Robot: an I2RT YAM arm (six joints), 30 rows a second.
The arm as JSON. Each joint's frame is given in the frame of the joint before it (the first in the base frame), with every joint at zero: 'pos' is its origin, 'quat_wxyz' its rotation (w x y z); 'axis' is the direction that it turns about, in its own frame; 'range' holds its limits. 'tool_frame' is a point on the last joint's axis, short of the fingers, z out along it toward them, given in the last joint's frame.
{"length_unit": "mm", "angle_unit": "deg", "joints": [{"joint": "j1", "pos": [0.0, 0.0, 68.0], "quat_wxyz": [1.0, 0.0, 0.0, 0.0], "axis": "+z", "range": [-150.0, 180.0]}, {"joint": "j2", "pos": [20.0, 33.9, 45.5], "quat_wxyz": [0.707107, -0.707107, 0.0, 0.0], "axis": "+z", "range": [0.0, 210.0]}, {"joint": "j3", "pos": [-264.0, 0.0, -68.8], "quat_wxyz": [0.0, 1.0, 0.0, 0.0], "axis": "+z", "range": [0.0, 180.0]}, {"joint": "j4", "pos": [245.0, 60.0, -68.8], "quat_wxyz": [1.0, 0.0, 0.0, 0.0], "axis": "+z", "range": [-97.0, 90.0]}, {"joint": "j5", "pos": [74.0, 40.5, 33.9], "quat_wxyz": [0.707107, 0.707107, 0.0, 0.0], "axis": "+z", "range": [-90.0, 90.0]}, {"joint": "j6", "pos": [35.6, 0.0, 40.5], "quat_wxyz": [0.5, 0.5, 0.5, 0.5], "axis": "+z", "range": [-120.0, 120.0]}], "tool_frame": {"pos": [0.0, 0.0, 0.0], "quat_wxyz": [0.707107, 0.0, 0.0, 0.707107]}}
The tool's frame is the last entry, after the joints.
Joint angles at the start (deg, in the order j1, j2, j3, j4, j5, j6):
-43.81, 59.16, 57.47, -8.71, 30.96, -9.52
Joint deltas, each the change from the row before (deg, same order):
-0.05, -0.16, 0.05, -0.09, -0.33, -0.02
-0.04, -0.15, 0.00, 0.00, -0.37, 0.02
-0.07, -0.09, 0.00, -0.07, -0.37, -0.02
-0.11, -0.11, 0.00, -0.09, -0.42, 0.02
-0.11, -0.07, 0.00, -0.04, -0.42, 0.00
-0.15, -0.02, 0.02, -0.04, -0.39, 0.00
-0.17, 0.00, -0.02, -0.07, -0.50, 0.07
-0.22, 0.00, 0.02, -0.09, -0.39, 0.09
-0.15, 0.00, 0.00, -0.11, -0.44, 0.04
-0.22, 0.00, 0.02, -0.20, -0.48, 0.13
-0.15, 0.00, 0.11, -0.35, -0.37, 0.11
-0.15, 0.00, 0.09, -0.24, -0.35, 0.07
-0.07, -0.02, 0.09, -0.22, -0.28, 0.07
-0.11, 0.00, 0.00, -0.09, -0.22, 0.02
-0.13, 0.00, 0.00, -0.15, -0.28, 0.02
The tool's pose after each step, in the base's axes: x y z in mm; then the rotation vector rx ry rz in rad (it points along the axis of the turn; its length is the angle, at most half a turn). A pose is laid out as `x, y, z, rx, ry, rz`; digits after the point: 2 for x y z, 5 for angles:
155.76, -174.84, 374.77, 0.93533, 1.61748, -1.12894
155.36, -174.41, 375.31, 0.93097, 1.61611, -1.12385
155.06, -174.23, 375.50, 0.92690, 1.61743, -1.11951
154.59, -174.08, 375.72, 0.92329, 1.61835, -1.11444
154.26, -174.07, 375.88, 0.91941, 1.61928, -1.10962
153.96, -174.32, 375.99, 0.91662, 1.62040, -1.10569
153.73, -174.68, 375.71, 0.91384, 1.62285, -1.09945
153.25, -175.16, 375.65, 0.91349, 1.62391, -1.09519
153.03, -175.46, 375.43, 0.91089, 1.62685, -1.08989
152.58, -175.89, 375.16, 0.91024, 1.62992, -1.08365
152.20, -176.08, 375.18, 0.90989, 1.63414, -1.07832
151.85, -176.31, 375.28, 0.90904, 1.63702, -1.07386
151.64, -176.28, 375.49, 0.90774, 1.63925, -1.06953
151.41, -176.50, 375.31, 0.90715, 1.64114, -1.06718
151.13, -176.75, 375.03, 0.90631, 1.64432, -1.06407

